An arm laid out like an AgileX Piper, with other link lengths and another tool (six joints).
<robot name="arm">
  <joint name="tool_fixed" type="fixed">
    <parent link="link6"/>
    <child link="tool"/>
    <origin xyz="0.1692 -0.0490 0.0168" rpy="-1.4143 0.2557 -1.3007"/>
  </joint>
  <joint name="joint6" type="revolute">
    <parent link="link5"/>
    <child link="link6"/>
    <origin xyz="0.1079 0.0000 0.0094"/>
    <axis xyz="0.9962 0 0.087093"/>
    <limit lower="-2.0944" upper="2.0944"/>
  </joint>
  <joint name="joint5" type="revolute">
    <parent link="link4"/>
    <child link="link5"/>
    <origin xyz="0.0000 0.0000 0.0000"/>
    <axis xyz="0 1 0"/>
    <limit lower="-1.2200" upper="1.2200"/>
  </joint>
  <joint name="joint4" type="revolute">
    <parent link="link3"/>
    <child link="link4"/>
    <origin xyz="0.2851 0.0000 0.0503"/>
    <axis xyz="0.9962 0 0.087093"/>
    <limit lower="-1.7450" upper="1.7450"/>
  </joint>
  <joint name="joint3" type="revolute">
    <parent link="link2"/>
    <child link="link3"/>
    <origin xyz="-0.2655 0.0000 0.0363"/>
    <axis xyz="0 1 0"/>
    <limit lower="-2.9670" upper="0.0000"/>
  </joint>
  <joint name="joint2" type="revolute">
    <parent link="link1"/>
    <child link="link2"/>
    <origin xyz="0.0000 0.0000 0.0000"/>
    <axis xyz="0 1 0"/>
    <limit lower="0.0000" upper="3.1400"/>
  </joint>
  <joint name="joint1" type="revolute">
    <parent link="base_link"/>
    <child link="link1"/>
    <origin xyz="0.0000 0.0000 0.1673"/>
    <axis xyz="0 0 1"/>
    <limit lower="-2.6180" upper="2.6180"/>
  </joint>
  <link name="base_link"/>
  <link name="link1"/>
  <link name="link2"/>
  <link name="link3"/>
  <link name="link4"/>
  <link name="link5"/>
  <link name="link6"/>
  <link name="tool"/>
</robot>
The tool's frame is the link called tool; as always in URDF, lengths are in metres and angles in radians.
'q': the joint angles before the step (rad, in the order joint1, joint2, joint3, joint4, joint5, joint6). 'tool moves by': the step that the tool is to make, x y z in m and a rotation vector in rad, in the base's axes. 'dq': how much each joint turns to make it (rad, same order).
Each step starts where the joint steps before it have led.
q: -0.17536 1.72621 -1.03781 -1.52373 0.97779 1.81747
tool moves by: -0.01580 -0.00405 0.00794 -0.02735 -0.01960 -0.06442
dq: -0.00001 0.00001 -0.00001 -0.00001 0.06521 0.03207
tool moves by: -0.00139 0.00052 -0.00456 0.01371 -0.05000 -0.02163
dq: 0.00002 0.00557 0.00003 0.00000 0.00272 0.06087
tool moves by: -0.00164 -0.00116 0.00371 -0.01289 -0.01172 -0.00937
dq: 0.00000 0.00002 -0.00002 -0.01159 0.01319 0.01652
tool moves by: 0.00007 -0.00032 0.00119 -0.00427 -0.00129 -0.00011
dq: 0.00000 0.00000 -0.00003 -0.00437 0.00229 0.00237
